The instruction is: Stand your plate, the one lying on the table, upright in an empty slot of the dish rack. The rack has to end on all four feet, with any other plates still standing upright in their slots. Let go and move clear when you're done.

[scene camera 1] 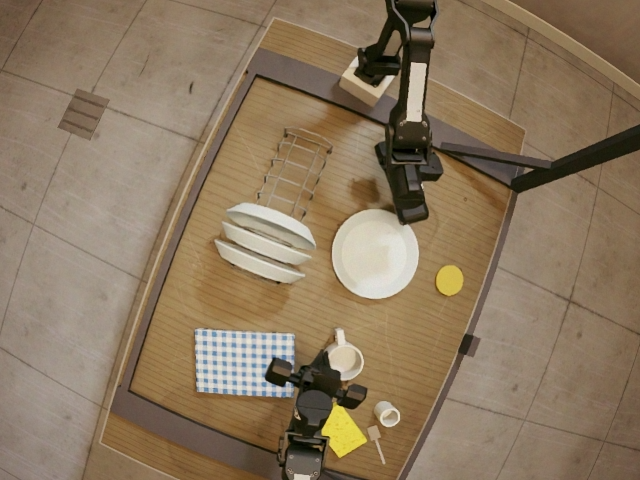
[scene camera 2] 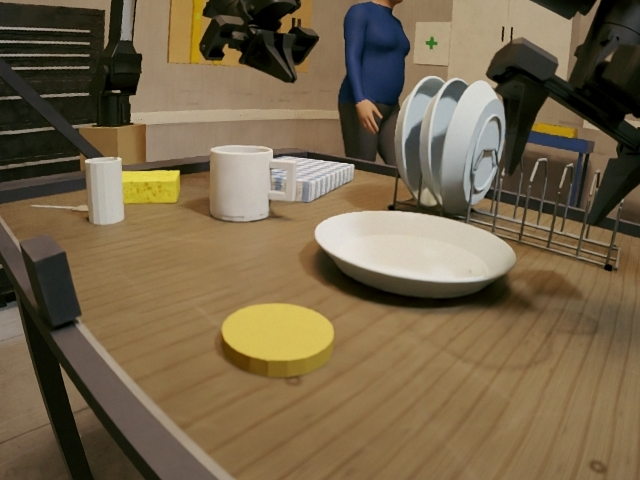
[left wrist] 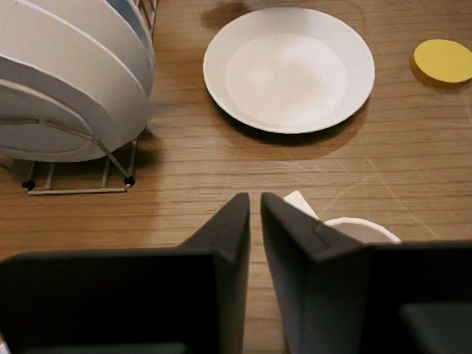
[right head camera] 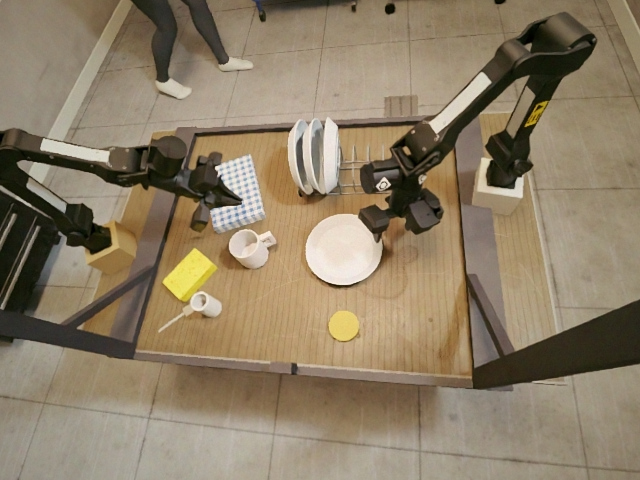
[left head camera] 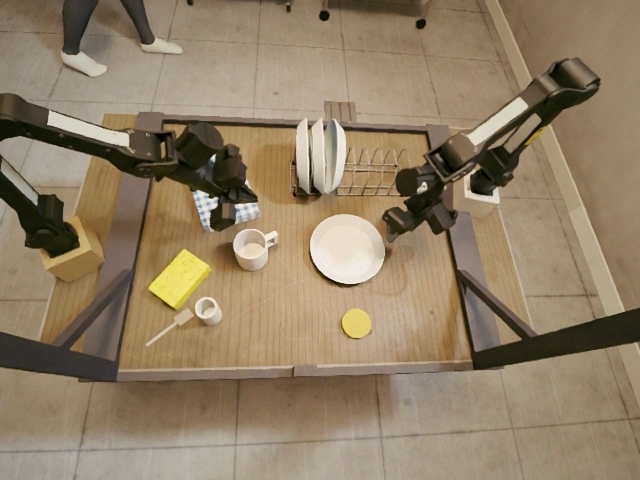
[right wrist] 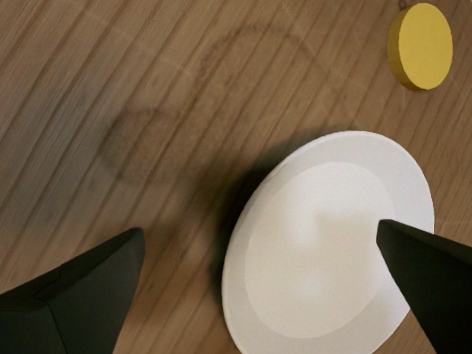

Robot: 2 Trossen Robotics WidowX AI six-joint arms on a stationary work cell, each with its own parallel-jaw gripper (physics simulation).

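Pixels of known places: left gripper, fingertip midpoint: (scene camera 1: 323, 351) (scene camera 2: 292, 80) (left wrist: 254, 203) (right head camera: 242, 202) (left head camera: 256, 200); right gripper, fingertip midpoint: (scene camera 2: 551, 201) (right head camera: 391, 235) (left head camera: 400, 236) (right wrist: 262, 235); left arm's base at its link origin: (scene camera 2: 112, 125) (right head camera: 100, 241) (left head camera: 62, 241); right arm's base at its link origin: (scene camera 1: 371, 72) (right head camera: 501, 177) (left head camera: 481, 185).
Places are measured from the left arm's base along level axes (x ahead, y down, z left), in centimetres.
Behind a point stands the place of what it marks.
The white plate (left head camera: 347, 249) {x 59.8, y 8.6, z -31.9 cm} (right head camera: 343, 250) {x 59.3, y 8.6, z -31.9 cm} (scene camera 1: 374, 253) {x 59.6, y 8.6, z -32.0 cm} (scene camera 2: 413, 253) {x 59.3, y 8.6, z -30.5 cm} (left wrist: 286, 75) {x 59.3, y 8.6, z -32.2 cm} (right wrist: 315, 250) {x 60.9, y 8.6, z -32.6 cm} lies flat, face up, in front of the wire dish rack (left head camera: 369, 194) {x 75.6, y 8.8, z -20.5 cm} (scene camera 2: 608, 266) {x 84.0, y 8.9, z -25.6 cm} (left wrist: 129, 181) {x 56.1, y 8.8, z -9.7 cm}. Three plates stand upright in the rack's left part in the left head view; slots to their right are empty. My right gripper (scene camera 2: 553, 196) {x 70.2, y -0.1, z -37.9 cm} (right wrist: 262, 235) {x 70.2, y -0.1, z -37.9 cm} is open and empty, tilted above the table near the plate's right edge. My left gripper (left head camera: 253, 197) {x 41.9, y -8.3, z -16.1 cm} (right head camera: 239, 201) {x 41.9, y -8.3, z -16.1 cm} (scene camera 2: 290, 78) {x 41.9, y -8.3, z -16.1 cm} (left wrist: 254, 203) {x 41.9, y -8.3, z -16.1 cm} is shut, its tips nearly together with nothing between them, raised over the cloth and mug area.
A checked cloth (right head camera: 240, 193) {x 40.5, y 6.3, z -1.7 cm} (scene camera 1: 242, 361) {x 39.5, y 6.3, z 1.1 cm} lies under the left gripper. A white mug (left head camera: 251, 250) {x 37.5, y 8.6, z -19.5 cm} (scene camera 2: 240, 183) {x 38.4, y 4.5, z -24.8 cm} stands left of the plate. A yellow sponge (left head camera: 179, 279) {x 18.7, y 6.0, z -18.9 cm}, a small white cup (left head camera: 208, 311) {x 21.1, y 9.1, z -28.5 cm} and a spatula (left head camera: 168, 330) {x 11.0, y 9.3, z -27.8 cm} are at front left. A yellow disc (left head camera: 356, 323) {x 50.5, y 8.2, z -49.6 cm} lies in front.
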